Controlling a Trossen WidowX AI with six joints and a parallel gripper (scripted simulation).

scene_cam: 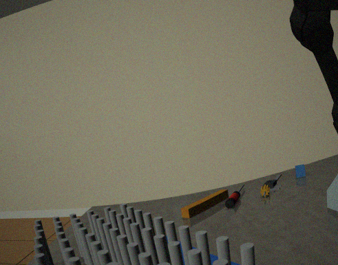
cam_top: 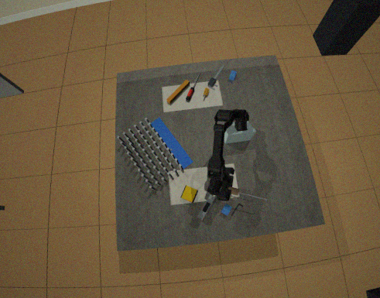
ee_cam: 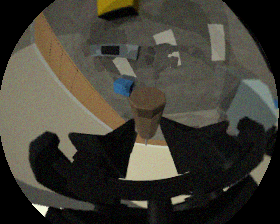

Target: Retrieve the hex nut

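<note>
My gripper tip is now 100 mm past the hook tool, 40 mm to the right of it and 10 mm above it. From my gripper tip the other things lie so: grey flat tool: 140 mm ahead, 70 mm to the left, 130 mm below; then yellow block: 240 mm ahead, 10 mm to the right, 130 mm below; then blue taped strip: 330 mm ahead, 370 mm to the right, 150 mm below.
</note>
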